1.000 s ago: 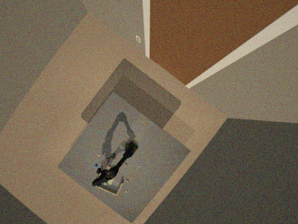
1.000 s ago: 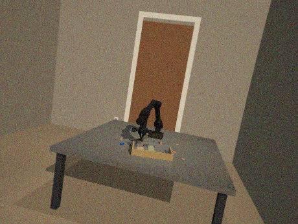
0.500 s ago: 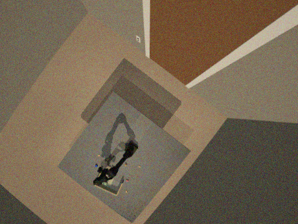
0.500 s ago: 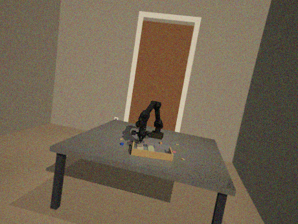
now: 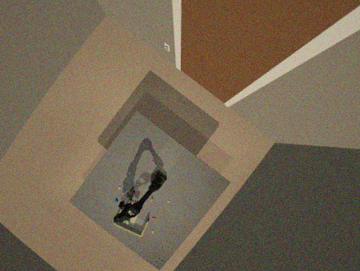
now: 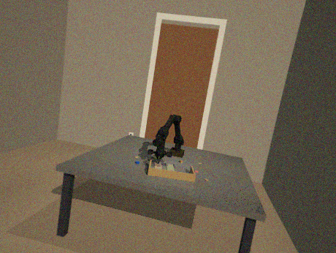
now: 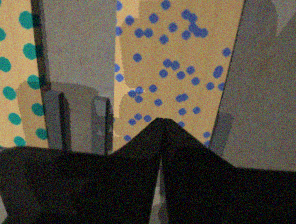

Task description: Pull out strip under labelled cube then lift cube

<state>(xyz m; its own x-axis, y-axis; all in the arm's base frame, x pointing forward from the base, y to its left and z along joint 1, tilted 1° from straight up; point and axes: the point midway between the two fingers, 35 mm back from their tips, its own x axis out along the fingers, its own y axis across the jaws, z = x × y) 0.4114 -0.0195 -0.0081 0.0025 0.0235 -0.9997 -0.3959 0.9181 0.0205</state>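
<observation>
Right now the pale strip is 90 mm ahead of my gripper tip and 40 mm to the left of it.
</observation>
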